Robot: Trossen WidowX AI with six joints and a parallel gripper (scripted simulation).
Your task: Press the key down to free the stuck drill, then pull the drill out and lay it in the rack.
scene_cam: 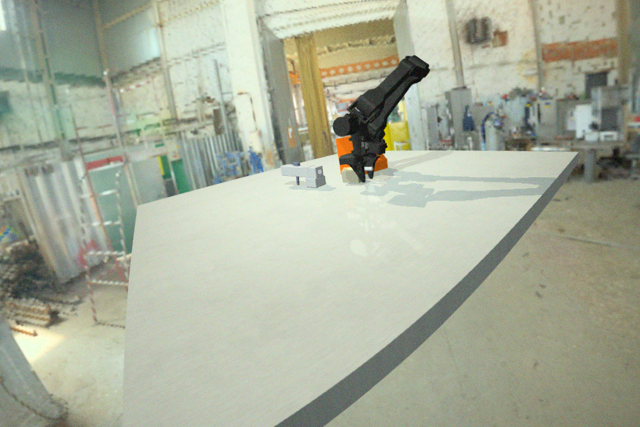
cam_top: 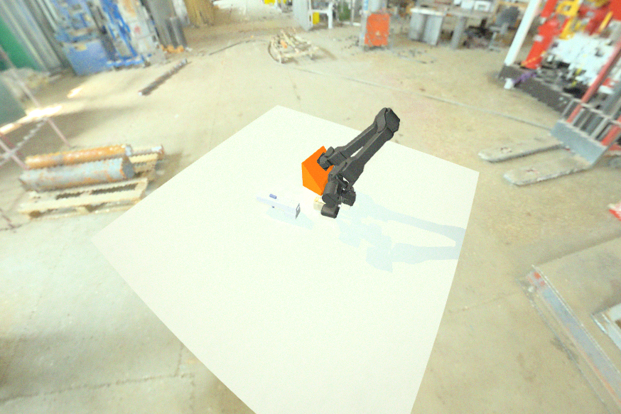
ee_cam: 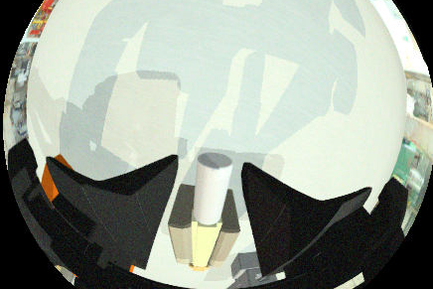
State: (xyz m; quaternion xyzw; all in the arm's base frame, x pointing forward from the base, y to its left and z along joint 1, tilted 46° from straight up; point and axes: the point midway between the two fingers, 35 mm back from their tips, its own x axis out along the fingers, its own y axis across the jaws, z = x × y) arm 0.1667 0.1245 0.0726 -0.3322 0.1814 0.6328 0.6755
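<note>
My gripper tip is 4 cm to the left of the drill, 4 cm below it and 1 cm short of it. Round my gripper tip: blue key 23 cm to the right, 11 cm ahead, 5 cm above; then grey-tan block 6 cm to the right, 2 cm above, 1 cm ahead; then grey fixture 21 cm to the right, 11 cm ahead, 4 cm above.
</note>
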